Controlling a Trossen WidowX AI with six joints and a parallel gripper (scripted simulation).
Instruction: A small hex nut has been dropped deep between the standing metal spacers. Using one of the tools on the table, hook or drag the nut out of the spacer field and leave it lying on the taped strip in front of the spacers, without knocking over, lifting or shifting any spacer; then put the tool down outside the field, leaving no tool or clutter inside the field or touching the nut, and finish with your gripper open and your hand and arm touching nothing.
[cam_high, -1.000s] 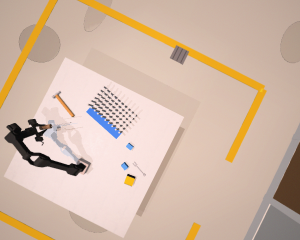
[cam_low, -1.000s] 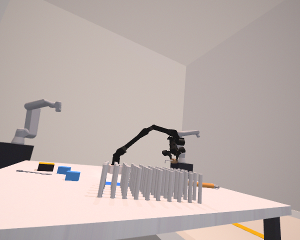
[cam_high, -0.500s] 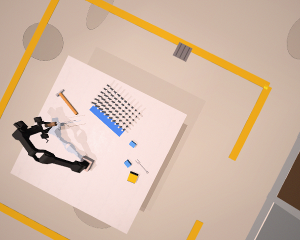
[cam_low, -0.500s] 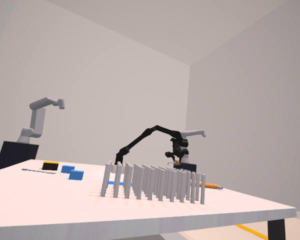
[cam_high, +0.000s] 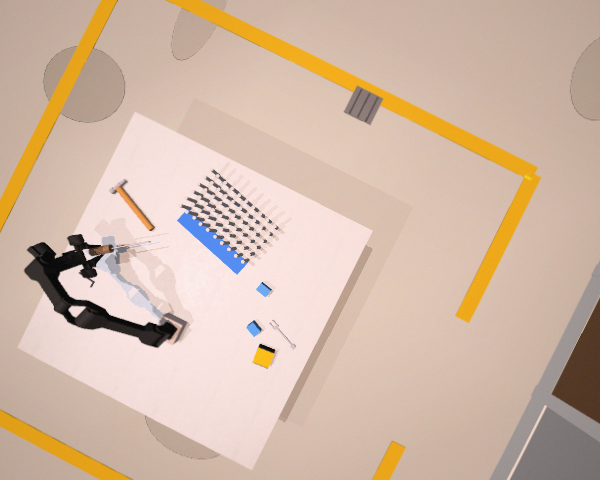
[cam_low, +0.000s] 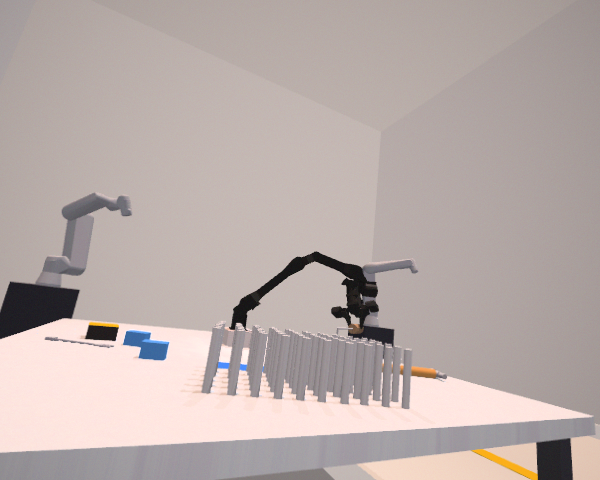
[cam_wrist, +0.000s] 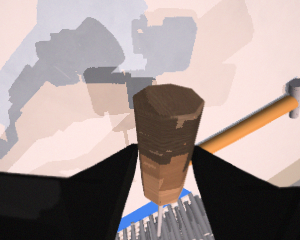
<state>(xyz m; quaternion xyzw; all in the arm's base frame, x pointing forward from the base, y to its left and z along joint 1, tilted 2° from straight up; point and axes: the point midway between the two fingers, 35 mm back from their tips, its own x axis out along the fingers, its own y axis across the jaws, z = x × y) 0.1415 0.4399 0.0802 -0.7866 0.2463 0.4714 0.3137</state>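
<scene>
Now: gripper tip 80 mm to the left of the screwdriver and 70 mm short of it. The rest, counted from my gripper tip: blue taped strip 350 mm to the right, 290 mm ahead, 120 mm below; black hex key 210 mm behind, 110 mm below, 30 mm to the left; grey wrench 890 mm to the right, 110 mm below, 110 mm ahead.
</scene>
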